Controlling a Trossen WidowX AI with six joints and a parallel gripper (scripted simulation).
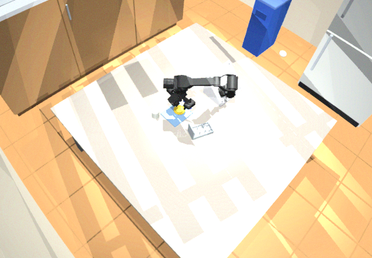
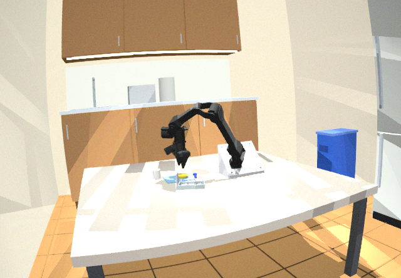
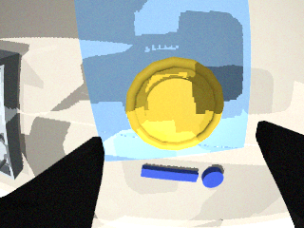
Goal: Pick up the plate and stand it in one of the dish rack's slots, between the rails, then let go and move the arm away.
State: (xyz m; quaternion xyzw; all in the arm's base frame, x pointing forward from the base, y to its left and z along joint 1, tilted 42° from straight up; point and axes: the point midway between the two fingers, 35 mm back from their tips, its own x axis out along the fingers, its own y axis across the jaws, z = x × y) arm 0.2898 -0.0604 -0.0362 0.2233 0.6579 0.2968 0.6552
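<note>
My gripper tip is 50 mm above the yellow plate. Round my gripper tip: blue spoon (80 mm behind, 20 mm to the right, 60 mm below); light blue mat (20 mm ahead, 60 mm below); small white cup (130 mm ahead, 60 mm to the right, 40 mm below).
</note>
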